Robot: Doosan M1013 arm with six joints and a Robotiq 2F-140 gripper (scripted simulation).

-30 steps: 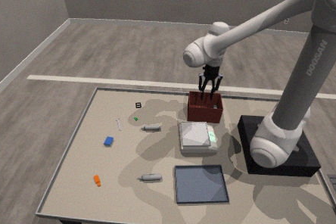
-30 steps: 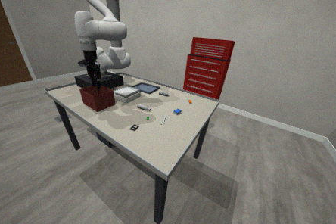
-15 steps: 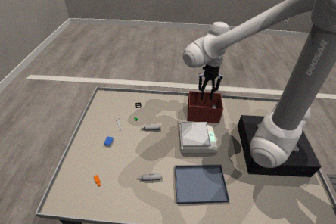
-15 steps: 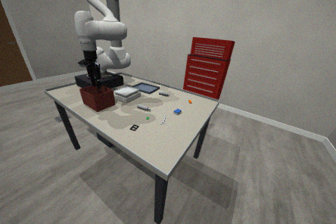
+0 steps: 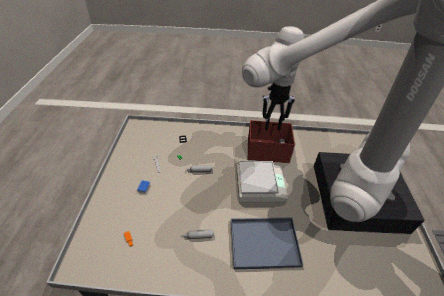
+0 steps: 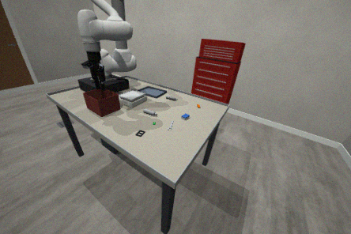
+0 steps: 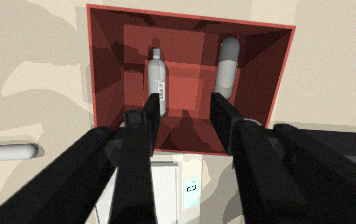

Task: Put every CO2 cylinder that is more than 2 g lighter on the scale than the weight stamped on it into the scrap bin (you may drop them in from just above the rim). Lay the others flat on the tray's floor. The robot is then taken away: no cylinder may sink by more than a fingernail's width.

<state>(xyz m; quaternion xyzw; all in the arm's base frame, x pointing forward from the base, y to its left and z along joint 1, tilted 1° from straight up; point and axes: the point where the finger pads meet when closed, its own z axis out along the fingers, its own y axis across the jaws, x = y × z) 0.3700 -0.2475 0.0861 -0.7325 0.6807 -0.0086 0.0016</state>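
Now: the grey CO2 cylinder 34 cm ahead of my hand, 15 cm to the left of it and 17 cm below it. Also, from my hand: red scrap bin 1 cm to the right, 14 cm below; then scale plate 7 cm ahead, 22 cm to the left, 12 cm below; then white scale 5 cm ahead, 22 cm to the left, 14 cm below.
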